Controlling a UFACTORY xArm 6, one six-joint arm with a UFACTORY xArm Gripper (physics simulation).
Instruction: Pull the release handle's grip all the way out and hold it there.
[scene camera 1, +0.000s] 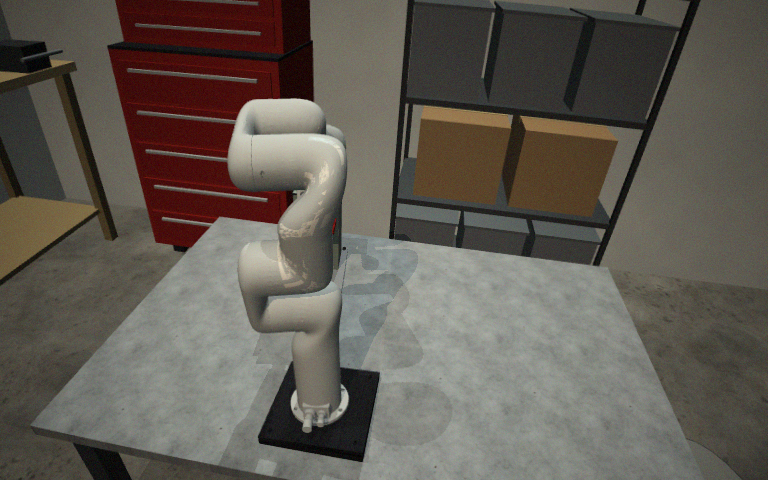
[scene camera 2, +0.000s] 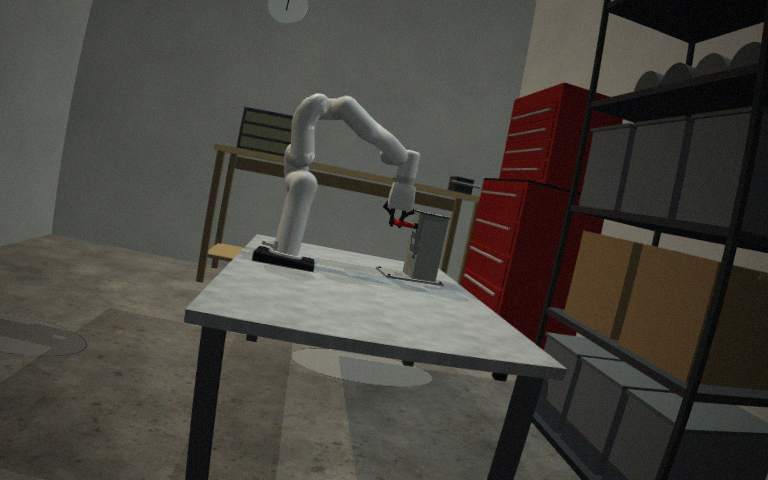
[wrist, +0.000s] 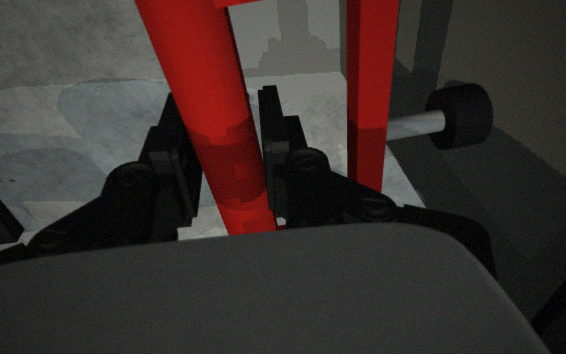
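The release handle's red grip (scene camera 2: 405, 224) (wrist: 200, 55) stands out from the near face of a grey box (scene camera 2: 428, 249). In the wrist view it is a thick round bar, with a squarer red bar (wrist: 367, 75) beside it, nearer the box. A small red part (scene camera 1: 334, 226) shows past the arm in scene camera 1. My gripper (scene camera 2: 397, 220) (wrist: 229, 122) points down and is shut on the grip, with one black finger against each side of the bar. In scene camera 1 the gripper is hidden behind the arm. How far the grip is out is hard to tell.
A light rod ending in a black knob (wrist: 460, 116) stands beside the squarer red bar. The box stands at the far end of the grey table (scene camera 1: 509, 362) (scene camera 2: 339, 305). A red tool cabinet (scene camera 1: 198, 90) (scene camera 2: 509, 226) and a shelf rack (scene camera 1: 526, 114) stand beyond.
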